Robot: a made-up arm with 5 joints.
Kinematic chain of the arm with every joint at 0, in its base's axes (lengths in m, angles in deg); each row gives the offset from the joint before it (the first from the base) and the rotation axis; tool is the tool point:
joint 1: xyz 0 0 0.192 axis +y
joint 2: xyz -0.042 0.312 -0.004 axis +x
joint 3: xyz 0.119 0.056 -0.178 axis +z
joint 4: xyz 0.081 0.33 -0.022 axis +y
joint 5: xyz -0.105 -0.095 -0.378 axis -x
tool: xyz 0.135 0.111 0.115
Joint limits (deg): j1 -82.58..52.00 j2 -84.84..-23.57 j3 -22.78..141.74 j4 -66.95..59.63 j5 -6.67..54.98
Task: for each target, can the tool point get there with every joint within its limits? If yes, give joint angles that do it. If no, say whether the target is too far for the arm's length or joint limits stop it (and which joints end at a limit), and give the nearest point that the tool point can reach.
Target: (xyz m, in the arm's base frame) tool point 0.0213 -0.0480 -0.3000
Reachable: yes | joints 4.18 -79.14 -2.19 31.39 2.87
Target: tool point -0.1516 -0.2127 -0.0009
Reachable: yes | joints -37.50 -60.22 112.28 41.29 36.30
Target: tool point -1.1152 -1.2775 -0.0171
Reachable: no: too far | nearest point -0.4654 -0.2459 0.0535 | short by 1.221 m
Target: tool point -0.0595 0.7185 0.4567
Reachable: no: joint limits stop it (at a limit: joint 1, joint 2, joint 4, joint 5) | nearest point 0.4692 0.6129 0.4606 | short by 0.539 m
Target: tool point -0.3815 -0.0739 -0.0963
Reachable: yes | joints 25.16 -80.12 75.80 -20.69 8.57
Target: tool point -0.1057 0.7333 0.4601
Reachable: no: joint limits stop it (at a limit: joint 1, joint 2, joint 4, joint 5) | nearest point -0.4814 0.5279 0.1692 | short by 0.518 m
